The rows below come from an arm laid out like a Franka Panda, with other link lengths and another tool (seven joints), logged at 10 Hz.
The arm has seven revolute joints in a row. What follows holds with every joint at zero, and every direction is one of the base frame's. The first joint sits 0.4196 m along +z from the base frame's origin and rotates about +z. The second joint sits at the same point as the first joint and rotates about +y. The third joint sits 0.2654 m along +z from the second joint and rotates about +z. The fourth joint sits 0.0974 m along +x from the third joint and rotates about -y. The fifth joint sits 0.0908 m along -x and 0.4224 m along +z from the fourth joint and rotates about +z. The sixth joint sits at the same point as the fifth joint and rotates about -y. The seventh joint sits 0.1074 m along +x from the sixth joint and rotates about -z. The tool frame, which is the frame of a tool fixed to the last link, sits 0.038 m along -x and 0.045 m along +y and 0.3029 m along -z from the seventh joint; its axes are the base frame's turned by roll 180, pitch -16.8 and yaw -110.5 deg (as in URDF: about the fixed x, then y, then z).
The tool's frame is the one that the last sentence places.
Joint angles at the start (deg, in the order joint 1, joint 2, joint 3, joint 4, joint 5, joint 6, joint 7):
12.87, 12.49, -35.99, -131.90, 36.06, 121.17, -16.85
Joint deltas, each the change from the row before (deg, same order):
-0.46, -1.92, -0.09, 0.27, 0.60, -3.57, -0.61
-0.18, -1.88, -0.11, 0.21, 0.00, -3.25, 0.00
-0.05, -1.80, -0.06, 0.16, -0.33, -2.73, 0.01
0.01, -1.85, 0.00, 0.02, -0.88, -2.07, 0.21
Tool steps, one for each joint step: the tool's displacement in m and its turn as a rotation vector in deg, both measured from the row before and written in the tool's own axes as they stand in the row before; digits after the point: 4 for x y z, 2 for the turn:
-0.0075, 0.0164, -0.0172, -2.15, -2.15, -1.58
-0.0071, 0.0168, -0.0150, -1.93, -1.45, -1.47
-0.0062, 0.0158, -0.0130, -1.46, -0.97, -1.61
-0.0043, 0.0138, -0.0111, -0.89, -0.39, -1.52

